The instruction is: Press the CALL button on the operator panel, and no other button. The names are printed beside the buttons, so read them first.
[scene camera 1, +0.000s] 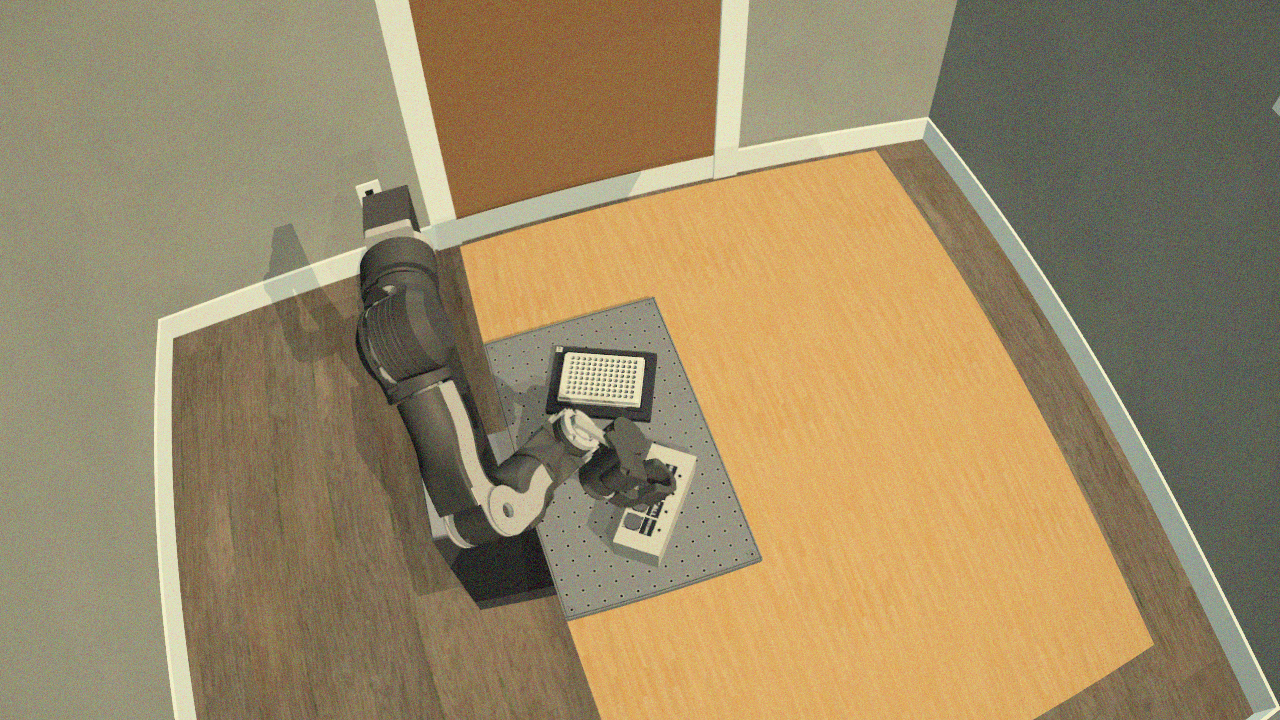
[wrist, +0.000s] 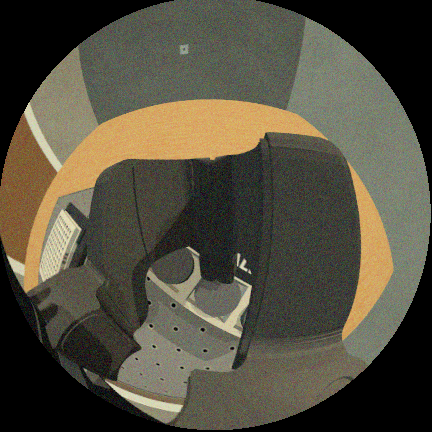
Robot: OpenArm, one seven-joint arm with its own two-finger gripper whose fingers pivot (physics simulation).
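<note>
The operator panel [scene camera 1: 646, 544] [wrist: 194, 256], a pale box with round grey buttons, lies slanted on the perforated plate. My gripper [scene camera 1: 659, 494] [wrist: 221, 221] is shut and empty, pointing down over the panel. In the wrist view its tips overlap the far edge of one grey button [wrist: 218, 301]; whether they touch or press it I cannot tell. A second, darker button [wrist: 176, 267] is to the left of the tips. Part of a black label with white letters [wrist: 243, 263] shows right of the tips, mostly hidden by the finger, and the full name is not readable. The scene camera's labels are too small to read.
The grey perforated plate [scene camera 1: 599, 582] [wrist: 165, 345] carries the panel. A white well plate [scene camera 1: 601, 379] [wrist: 59, 246] on a black base [scene camera 1: 648, 409] stands behind the gripper, toward the door [scene camera 1: 572, 89]. The arm reaches in from the left.
</note>
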